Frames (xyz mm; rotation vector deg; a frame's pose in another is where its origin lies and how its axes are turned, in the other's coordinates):
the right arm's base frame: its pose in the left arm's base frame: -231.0 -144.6 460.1 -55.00 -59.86 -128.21
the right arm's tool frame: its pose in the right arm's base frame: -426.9 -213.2 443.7 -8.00 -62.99 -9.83
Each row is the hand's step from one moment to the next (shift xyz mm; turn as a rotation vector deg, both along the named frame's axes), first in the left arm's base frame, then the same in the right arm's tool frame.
Working: the left arm's base frame: its pose in the right arm's tool frame: -446.9 65.1 -109.6 -121.39 -72.74 -95.05

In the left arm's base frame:
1: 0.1 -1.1 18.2 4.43 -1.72 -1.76
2: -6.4 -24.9 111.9 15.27 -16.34 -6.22
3: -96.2 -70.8 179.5 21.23 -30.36 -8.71
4: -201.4 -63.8 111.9 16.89 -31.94 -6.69
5: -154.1 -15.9 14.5 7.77 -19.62 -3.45
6: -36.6 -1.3 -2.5 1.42 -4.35 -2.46
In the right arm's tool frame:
1: 12.3 11.5 -7.0 -2.37 2.30 3.85
2: 62.9 78.3 -55.6 -15.51 14.34 9.62
3: 77.6 101.0 -174.0 -26.93 24.67 10.69
4: 31.7 3.0 -236.9 -26.67 24.63 5.65
5: -3.9 -60.3 -143.4 -15.96 14.19 0.99
6: -3.5 -19.4 -31.0 -4.76 1.99 0.58

